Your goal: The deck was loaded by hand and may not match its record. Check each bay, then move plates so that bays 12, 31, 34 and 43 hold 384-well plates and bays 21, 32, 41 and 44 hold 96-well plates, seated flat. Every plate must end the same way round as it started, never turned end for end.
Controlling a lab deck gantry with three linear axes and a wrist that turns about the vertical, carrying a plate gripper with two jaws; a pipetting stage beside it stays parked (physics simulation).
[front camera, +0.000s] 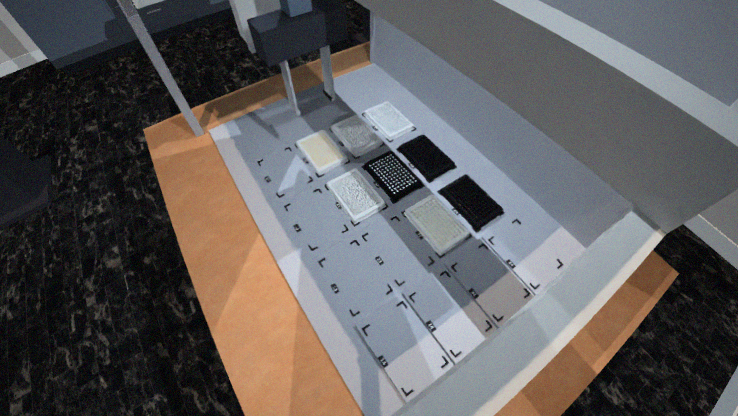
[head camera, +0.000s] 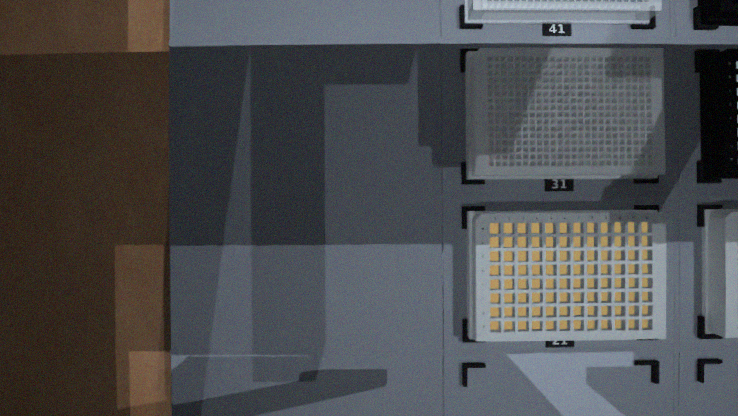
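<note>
The gripper (front camera: 312,103), visible. Tall grey wall (front camera: 581,202), visible too.
</note>
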